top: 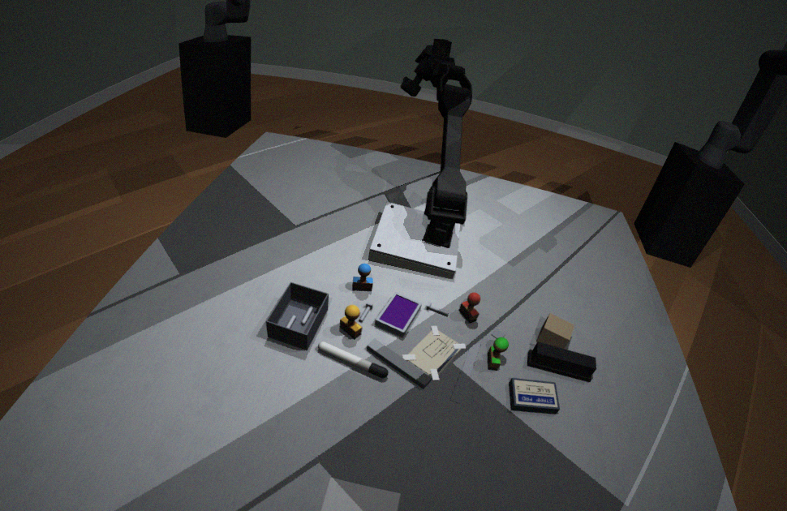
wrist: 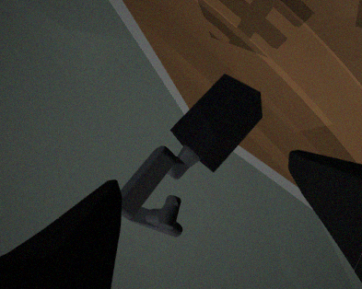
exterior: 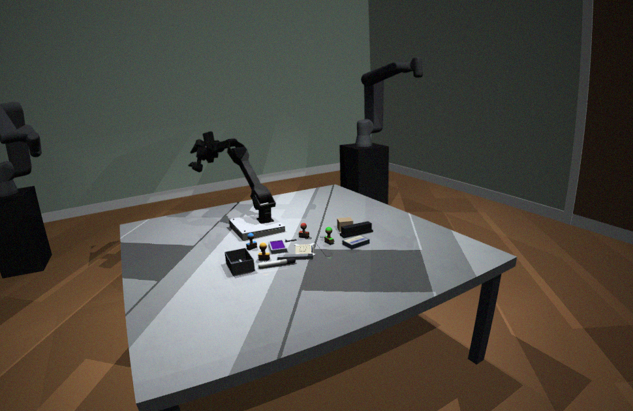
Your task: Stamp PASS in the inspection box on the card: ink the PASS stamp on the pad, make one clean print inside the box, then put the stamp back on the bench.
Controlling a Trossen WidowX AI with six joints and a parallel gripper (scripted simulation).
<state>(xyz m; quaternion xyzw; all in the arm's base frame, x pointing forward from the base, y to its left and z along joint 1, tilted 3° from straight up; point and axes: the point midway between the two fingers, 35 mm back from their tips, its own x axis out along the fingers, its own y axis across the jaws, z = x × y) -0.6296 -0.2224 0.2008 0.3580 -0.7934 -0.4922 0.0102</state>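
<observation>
Now: the green-topped stamp 96 cm ahead of my gripper tip, 40 cm to the left of it and 22 cm below it. Round my gripper tip: blue-knobbed stamp 85 cm ahead, 22 cm below, 11 cm to the left; then purple ink pad 91 cm ahead, 24 cm below, 20 cm to the left; then red stamp 85 cm ahead, 33 cm to the left, 22 cm below.
</observation>
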